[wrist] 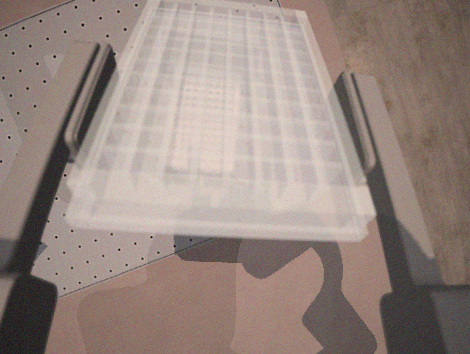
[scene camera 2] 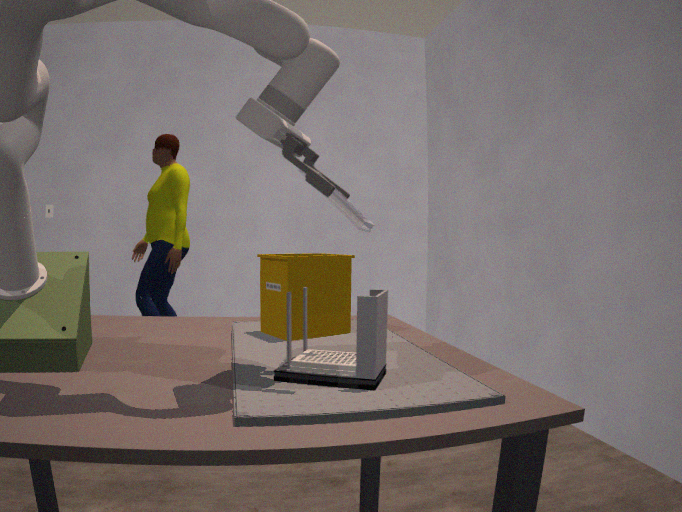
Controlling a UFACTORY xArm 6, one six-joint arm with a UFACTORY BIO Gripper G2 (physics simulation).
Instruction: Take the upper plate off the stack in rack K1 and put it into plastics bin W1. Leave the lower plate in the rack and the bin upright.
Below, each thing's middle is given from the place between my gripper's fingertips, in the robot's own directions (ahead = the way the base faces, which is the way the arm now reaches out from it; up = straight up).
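That yellow plastics bin [scene camera 2: 327, 277] is 50 mm ahead of my hand at the moment and 380 mm to the left of it, and it's 190 mm below it.
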